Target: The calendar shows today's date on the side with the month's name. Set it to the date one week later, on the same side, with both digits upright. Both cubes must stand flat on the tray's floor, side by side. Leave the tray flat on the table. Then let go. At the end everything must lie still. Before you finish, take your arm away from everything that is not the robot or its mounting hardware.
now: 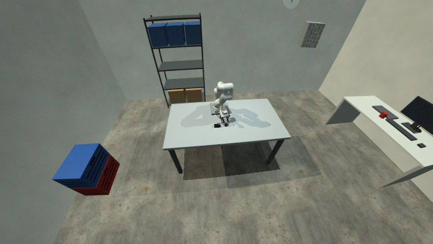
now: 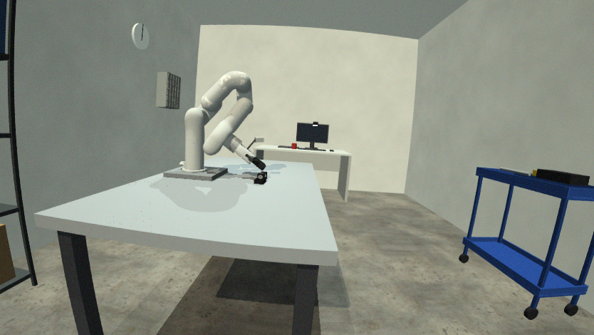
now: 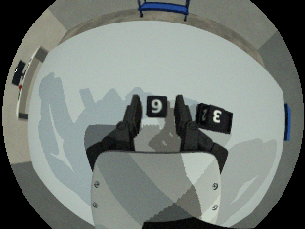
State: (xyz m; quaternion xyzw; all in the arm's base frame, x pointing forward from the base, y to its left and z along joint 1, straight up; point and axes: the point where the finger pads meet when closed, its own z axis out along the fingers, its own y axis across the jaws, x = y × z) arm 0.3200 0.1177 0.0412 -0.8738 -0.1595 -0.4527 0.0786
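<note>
Right now my hand is 50 mm above the cube, 10 mm to the right of it and 10 mm short of it.
</note>
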